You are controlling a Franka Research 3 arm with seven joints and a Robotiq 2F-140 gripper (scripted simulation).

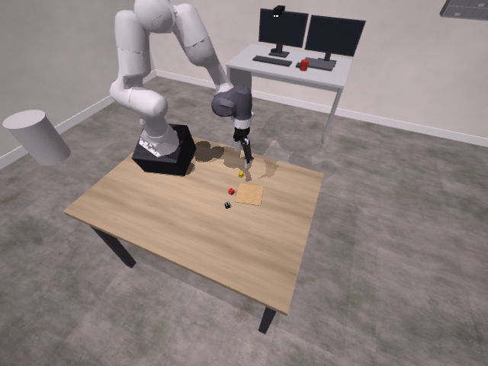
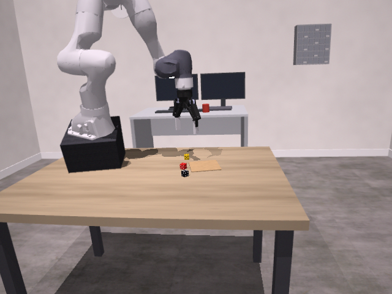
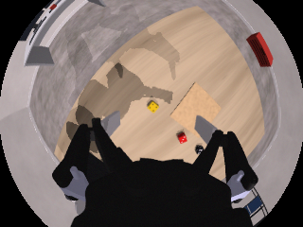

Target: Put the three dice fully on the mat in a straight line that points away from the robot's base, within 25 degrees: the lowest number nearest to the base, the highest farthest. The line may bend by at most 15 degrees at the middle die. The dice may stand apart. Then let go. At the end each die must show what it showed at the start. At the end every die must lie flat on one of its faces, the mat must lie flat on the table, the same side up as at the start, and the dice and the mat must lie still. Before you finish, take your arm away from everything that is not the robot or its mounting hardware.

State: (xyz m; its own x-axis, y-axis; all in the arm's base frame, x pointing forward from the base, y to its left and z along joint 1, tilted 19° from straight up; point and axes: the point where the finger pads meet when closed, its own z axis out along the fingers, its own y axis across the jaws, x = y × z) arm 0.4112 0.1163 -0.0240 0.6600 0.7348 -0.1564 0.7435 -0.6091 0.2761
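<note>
The red die is 15 cm below my hand and 14 cm to the right of it. The rest, counted from my hand: yellow die (15 cm below, 1 cm to the left, 1 cm behind); then black die (23 cm to the right, 15 cm below, 3 cm ahead); then tan mat (16 cm below, 10 cm to the right, 10 cm ahead).
</note>
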